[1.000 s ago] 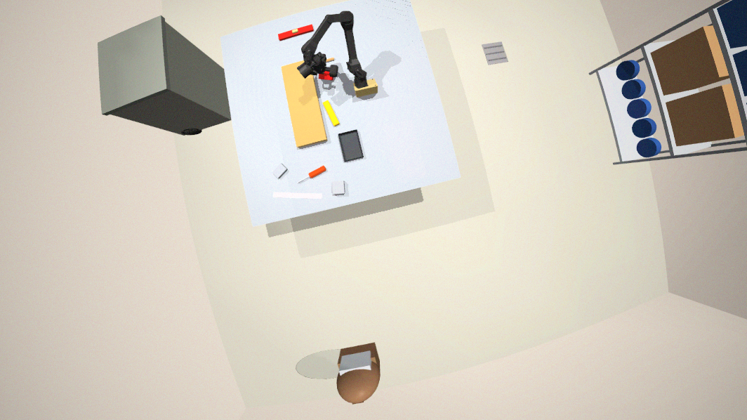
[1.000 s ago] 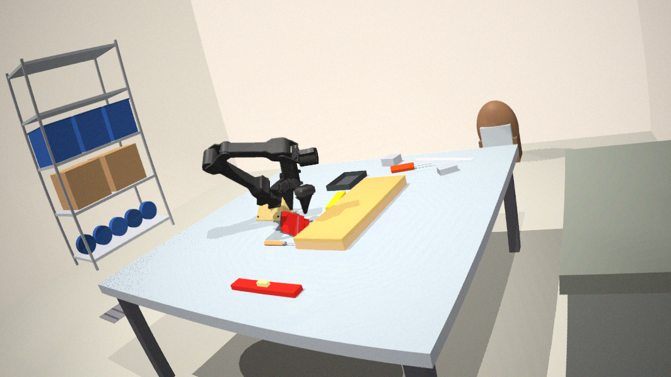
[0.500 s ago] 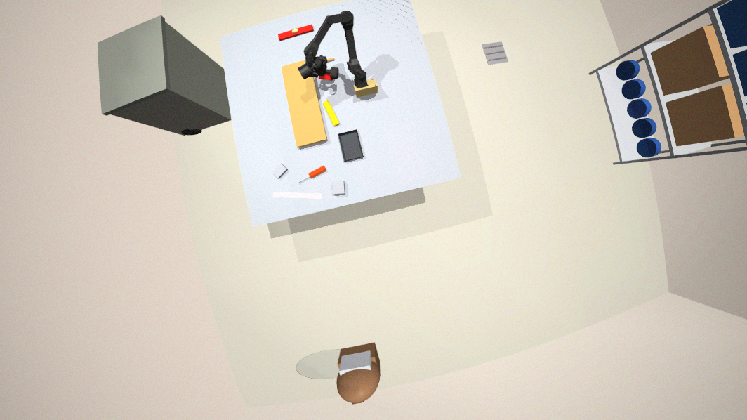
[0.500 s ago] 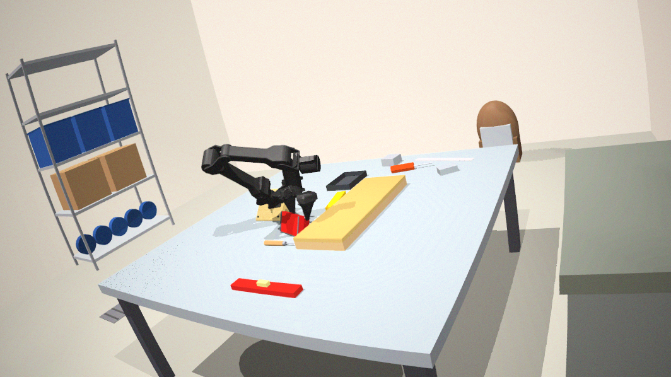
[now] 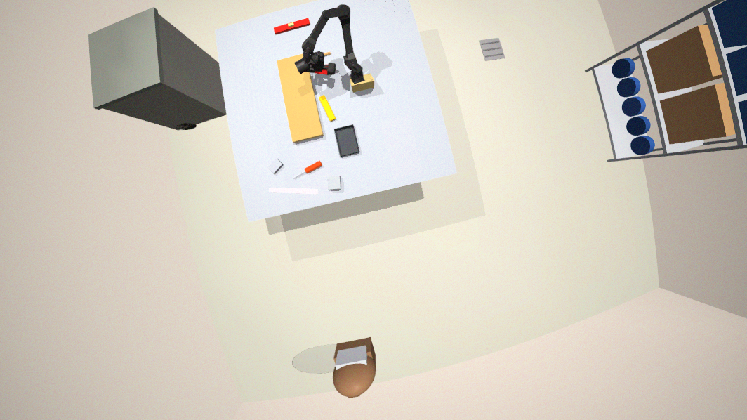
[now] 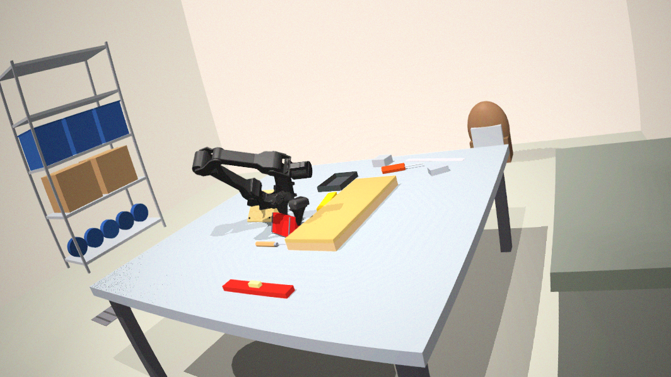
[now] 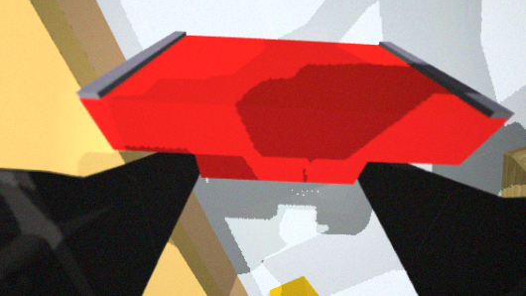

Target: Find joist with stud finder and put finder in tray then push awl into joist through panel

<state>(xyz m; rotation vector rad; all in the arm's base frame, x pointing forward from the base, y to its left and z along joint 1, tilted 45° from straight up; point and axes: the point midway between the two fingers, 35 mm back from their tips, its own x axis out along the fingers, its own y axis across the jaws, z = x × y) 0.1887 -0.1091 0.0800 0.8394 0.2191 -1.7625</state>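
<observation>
The awl is 1 cm behind my gripper tip, 12 cm to the right of it and 2 cm below it. The rest, counted from my gripper tip: red stud finder 2 cm behind; yellow block 3 cm ahead, 22 cm to the left, 2 cm below; red level 10 cm ahead, 39 cm to the right, 1 cm below.
</observation>
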